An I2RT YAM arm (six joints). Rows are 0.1 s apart.
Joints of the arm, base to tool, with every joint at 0 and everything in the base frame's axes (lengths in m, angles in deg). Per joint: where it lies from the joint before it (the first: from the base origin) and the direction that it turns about. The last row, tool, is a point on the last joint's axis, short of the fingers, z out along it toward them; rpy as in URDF.
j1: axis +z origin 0 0 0.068
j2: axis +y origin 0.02 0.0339 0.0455
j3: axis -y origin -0.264 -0.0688 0
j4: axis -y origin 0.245 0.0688 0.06
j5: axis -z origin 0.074 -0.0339 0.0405
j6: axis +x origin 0.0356 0 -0.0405
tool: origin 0 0 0 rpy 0 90 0
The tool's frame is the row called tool.
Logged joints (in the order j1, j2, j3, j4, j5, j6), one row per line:
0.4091 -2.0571 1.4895 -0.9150 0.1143 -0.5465
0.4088 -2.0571 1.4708 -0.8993 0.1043 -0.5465
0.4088 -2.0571 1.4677 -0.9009 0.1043 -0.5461
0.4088 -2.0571 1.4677 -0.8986 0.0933 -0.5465
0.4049 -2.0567 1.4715 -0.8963 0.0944 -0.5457
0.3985 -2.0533 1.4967 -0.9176 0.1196 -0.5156
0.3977 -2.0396 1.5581 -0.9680 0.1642 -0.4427
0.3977 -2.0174 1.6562 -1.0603 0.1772 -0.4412
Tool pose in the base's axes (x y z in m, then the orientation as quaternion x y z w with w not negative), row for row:
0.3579 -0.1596 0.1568 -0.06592 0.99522 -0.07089 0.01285
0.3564 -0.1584 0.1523 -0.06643 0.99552 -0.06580 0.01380
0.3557 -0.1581 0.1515 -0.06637 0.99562 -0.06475 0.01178
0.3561 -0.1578 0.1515 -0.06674 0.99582 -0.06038 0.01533
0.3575 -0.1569 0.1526 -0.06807 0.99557 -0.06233 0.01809
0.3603 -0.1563 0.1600 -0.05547 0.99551 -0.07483 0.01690
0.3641 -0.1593 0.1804 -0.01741 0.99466 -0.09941 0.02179
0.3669 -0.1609 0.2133 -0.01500 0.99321 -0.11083 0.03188
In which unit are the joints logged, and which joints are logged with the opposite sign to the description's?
The joints are logged in radians. Opposite sign: j1, j2.
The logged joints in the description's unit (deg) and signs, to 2 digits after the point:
-23.44 117.86 85.34 -52.43 6.55 -31.31
-23.42 117.86 84.27 -51.53 5.98 -31.31
-23.42 117.86 84.09 -51.62 5.98 -31.29
-23.42 117.86 84.09 -51.49 5.35 -31.31
-23.20 117.84 84.31 -51.35 5.41 -31.27
-22.83 117.65 85.75 -52.57 6.85 -29.54
-22.79 116.86 89.27 -55.46 9.41 -25.36
-22.79 115.59 94.89 -60.75 10.15 -25.28

